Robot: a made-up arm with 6 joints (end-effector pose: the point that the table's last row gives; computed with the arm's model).
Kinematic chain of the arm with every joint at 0, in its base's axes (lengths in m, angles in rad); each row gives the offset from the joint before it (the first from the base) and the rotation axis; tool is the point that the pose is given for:
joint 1: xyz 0 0 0.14 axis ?
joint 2: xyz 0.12 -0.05 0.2 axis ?
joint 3: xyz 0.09 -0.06 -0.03 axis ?
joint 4: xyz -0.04 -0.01 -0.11 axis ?
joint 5: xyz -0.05 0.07 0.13 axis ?
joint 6: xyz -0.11 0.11 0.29 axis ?
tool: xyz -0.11 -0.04 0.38
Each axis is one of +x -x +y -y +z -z.
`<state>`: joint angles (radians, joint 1 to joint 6).
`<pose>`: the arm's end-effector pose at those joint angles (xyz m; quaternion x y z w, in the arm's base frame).
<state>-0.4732 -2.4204 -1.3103 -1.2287 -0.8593 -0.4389</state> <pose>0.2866 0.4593 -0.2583 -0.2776 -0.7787 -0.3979 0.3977</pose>
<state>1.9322 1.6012 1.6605 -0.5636 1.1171 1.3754</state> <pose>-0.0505 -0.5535 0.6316 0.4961 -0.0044 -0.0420 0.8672</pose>
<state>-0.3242 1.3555 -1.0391 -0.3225 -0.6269 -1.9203</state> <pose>0.5769 0.0199 0.2670 -0.1862 -0.6301 -0.7507 0.0691</pose>
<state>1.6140 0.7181 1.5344 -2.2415 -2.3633 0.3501</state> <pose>-0.6081 0.0228 0.8270 -0.5074 0.1415 0.7730 0.3537</pose>
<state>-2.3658 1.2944 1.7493 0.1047 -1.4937 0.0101</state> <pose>0.6112 -0.1806 -0.2858 0.4780 0.7289 0.3002 0.3875</pose>
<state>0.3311 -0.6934 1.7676 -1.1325 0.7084 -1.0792</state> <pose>-0.0017 0.2297 -0.2257 -0.7955 -0.0246 -0.4654 0.3872</pose>
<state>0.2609 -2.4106 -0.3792 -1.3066 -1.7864 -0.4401</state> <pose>-0.1687 0.3885 -0.1497 -0.1000 -0.7727 -0.2571 0.5718</pose>
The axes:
joint 1: -y
joint 2: +z
joint 3: -x
joint 4: +y
joint 5: -x
joint 6: -y

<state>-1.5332 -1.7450 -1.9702 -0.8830 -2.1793 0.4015</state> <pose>-0.0313 -0.0650 -0.5939 0.4031 -0.8747 0.0549 0.2635</pose>
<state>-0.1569 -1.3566 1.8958 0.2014 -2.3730 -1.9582</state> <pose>0.0847 -0.3556 0.5056 0.6201 0.5163 -0.3008 0.5084</pose>
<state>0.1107 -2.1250 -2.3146 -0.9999 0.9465 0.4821</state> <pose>0.0940 0.5357 0.9148 -0.1371 0.4246 0.8673 0.2206</pose>
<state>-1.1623 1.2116 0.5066 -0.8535 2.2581 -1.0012</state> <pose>-0.2311 0.3524 0.0233 -0.5955 -0.0580 -0.1167 0.7928</pose>
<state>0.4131 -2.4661 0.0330 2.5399 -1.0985 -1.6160</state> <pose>0.0160 0.1597 -0.2468 -0.7766 0.1223 -0.4717 0.3994</pose>
